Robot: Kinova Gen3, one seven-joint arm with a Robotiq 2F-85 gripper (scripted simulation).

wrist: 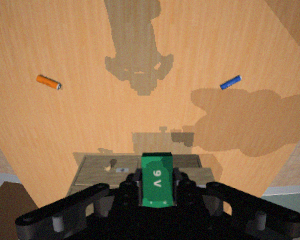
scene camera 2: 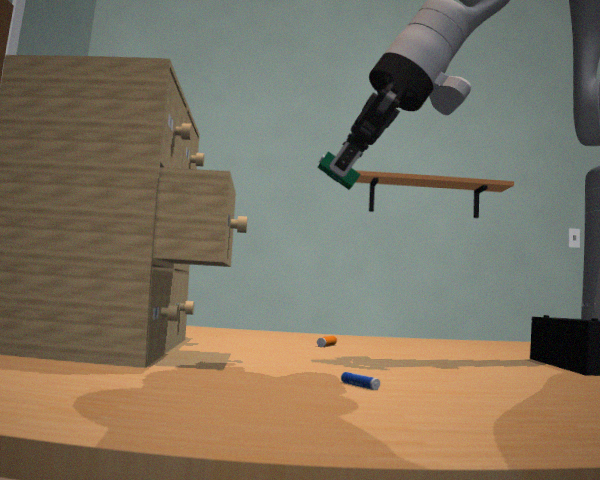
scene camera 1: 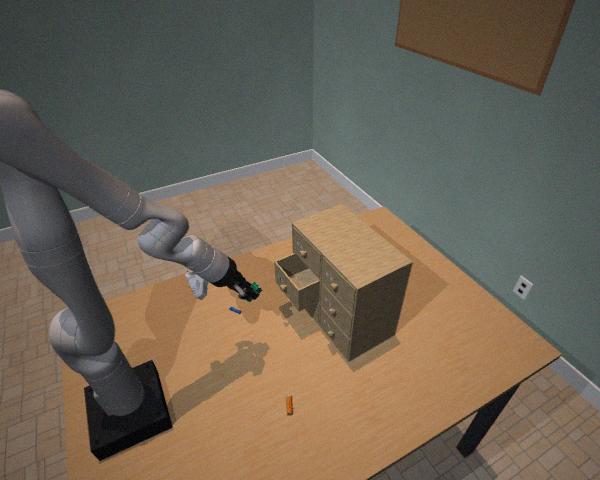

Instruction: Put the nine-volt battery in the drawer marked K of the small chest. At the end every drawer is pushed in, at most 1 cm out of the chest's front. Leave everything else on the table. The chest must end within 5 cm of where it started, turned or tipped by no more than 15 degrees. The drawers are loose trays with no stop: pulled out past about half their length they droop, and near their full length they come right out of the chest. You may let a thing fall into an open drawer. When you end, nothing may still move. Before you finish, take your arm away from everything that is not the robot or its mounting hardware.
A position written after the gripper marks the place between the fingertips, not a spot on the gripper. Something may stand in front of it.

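The gripper (scene camera 2: 333, 175) is in sight, and the wrist view shows the gripper (wrist: 157, 177) as well, as does scene camera 1, with the gripper (scene camera 1: 254, 292) in its picture. The scene also includes a wooden chest (scene camera 2: 88, 129) and a drawer (scene camera 2: 195, 210).
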